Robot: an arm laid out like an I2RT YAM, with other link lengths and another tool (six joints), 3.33 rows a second.
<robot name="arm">
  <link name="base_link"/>
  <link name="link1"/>
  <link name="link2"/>
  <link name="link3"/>
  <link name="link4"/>
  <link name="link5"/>
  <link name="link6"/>
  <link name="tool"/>
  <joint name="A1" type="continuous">
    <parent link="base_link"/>
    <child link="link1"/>
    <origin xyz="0 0 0.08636" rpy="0 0 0"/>
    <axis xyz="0 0 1"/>
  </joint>
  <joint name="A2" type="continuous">
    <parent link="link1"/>
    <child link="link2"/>
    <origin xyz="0.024 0.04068 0.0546" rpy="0 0 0"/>
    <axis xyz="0 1 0"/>
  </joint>
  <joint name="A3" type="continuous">
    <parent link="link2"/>
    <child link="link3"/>
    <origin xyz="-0.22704 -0.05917 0" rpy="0 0 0"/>
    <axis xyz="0 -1 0"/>
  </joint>
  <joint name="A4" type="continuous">
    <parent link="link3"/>
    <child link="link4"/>
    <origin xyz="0.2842 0.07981 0.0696" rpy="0 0 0"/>
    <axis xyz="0 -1 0"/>
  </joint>
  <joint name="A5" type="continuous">
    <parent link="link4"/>
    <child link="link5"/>
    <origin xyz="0.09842 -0.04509 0.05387" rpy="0 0 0"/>
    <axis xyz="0 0 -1"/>
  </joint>
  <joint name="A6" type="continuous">
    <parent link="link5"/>
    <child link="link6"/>
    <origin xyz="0.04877 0 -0.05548" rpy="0 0 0"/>
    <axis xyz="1 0 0"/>
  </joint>
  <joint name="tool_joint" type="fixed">
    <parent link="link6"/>
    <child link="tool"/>
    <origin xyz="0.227 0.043 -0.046" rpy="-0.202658 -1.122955 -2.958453"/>
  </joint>
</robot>
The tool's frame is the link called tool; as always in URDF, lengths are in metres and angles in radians. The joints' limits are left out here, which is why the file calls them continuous.
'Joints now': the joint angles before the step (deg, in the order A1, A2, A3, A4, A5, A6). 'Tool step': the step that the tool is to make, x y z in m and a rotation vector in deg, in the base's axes. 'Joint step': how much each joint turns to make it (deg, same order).
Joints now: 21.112, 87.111, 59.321, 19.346, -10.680, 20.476
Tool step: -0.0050, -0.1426, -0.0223, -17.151, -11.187, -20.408
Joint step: -2.173, -19.380, -22.799, 7.995, 20.449, -17.752
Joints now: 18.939, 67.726, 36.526, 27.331, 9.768, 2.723
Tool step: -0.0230, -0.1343, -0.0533, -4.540, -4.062, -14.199
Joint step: -10.257, -8.602, -21.479, 16.832, 4.129, -5.344
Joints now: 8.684, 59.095, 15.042, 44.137, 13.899, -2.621
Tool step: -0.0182, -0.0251, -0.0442, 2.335, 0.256, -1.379
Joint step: -4.192, 4.800, -7.838, 12.133, -2.820, 2.397
